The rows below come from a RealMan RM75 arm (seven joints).
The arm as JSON. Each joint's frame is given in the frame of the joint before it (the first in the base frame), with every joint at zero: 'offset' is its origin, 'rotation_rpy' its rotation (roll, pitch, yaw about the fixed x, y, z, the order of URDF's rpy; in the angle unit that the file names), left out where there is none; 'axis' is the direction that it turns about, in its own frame. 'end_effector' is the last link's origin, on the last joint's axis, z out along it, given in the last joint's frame.
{
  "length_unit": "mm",
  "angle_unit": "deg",
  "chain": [
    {
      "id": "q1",
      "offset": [
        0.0,
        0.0,
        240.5
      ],
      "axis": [
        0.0,
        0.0,
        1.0
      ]
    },
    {
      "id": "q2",
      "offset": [
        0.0,
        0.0,
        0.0
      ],
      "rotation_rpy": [
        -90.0,
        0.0,
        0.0
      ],
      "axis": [
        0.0,
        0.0,
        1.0
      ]
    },
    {
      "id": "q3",
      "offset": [
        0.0,
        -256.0,
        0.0
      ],
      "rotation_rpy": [
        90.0,
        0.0,
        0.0
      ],
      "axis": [
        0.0,
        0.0,
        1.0
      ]
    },
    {
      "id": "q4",
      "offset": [
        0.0,
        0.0,
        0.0
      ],
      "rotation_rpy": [
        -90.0,
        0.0,
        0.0
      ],
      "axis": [
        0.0,
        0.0,
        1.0
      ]
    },
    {
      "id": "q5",
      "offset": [
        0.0,
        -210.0,
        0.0
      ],
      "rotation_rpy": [
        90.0,
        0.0,
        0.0
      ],
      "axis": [
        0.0,
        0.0,
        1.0
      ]
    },
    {
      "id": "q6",
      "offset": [
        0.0,
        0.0,
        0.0
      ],
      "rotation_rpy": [
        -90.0,
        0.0,
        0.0
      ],
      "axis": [
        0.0,
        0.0,
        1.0
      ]
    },
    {
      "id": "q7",
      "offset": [
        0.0,
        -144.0,
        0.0
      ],
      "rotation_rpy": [
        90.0,
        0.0,
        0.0
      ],
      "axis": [
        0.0,
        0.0,
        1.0
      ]
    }
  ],
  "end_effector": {
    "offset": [
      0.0,
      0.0,
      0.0
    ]
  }
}
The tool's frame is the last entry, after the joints.
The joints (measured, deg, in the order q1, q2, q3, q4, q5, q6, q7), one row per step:
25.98, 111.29, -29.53, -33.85, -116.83, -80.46, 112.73
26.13, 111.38, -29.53, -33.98, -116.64, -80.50, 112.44
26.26, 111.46, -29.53, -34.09, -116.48, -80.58, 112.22
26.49, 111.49, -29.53, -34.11, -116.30, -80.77, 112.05
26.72, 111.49, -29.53, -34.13, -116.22, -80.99, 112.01
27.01, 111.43, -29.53, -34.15, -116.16, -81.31, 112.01
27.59, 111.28, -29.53, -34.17, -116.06, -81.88, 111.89
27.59, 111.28, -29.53, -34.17, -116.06, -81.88, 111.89
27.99, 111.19, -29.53, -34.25, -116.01, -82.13, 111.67
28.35, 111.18, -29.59, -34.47, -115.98, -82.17, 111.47
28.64, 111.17, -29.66, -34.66, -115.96, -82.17, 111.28
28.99, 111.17, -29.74, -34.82, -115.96, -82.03, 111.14
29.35, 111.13, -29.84, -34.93, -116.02, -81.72, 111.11
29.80, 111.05, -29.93, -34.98, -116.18, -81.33, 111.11
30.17, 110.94, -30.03, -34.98, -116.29, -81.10, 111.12
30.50, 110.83, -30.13, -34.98, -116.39, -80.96, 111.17
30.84, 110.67, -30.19, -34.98, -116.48, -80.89, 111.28
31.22, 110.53, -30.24, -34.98, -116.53, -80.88, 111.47
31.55, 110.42, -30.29, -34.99, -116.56, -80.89, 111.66
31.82, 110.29, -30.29, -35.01, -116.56, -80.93, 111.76
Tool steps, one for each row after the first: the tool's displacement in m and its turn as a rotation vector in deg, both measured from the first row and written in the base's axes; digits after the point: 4 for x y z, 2 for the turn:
-0.0016, 0.0012, 0.0000, 0.20, -0.04, 0.48
-0.0031, 0.0022, 0.0000, 0.33, -0.03, 0.90
-0.0051, 0.0035, -0.0001, 0.37, 0.10, 1.41
-0.0071, 0.0047, 0.0000, 0.32, 0.23, 1.82
-0.0093, 0.0061, 0.0004, 0.20, 0.38, 2.31
-0.0136, 0.0090, 0.0014, 0.02, 0.53, 3.34
-0.0136, 0.0090, 0.0014, 0.02, 0.53, 3.34
-0.0164, 0.0112, 0.0023, 0.03, 0.43, 4.10
-0.0189, 0.0136, 0.0031, 0.14, 0.16, 4.77
-0.0209, 0.0156, 0.0037, 0.24, -0.12, 5.32
-0.0230, 0.0180, 0.0042, 0.38, -0.42, 5.80
-0.0247, 0.0206, 0.0048, 0.53, -0.79, 6.08
-0.0264, 0.0237, 0.0054, 0.65, -1.25, 6.33
-0.0279, 0.0261, 0.0061, 0.68, -1.58, 6.58
-0.0294, 0.0281, 0.0067, 0.66, -1.83, 6.82
-0.0309, 0.0302, 0.0077, 0.65, -2.02, 7.04
-0.0329, 0.0324, 0.0086, 0.61, -2.09, 7.28
-0.0348, 0.0343, 0.0094, 0.57, -2.12, 7.48
-0.0363, 0.0359, 0.0104, 0.60, -2.16, 7.71

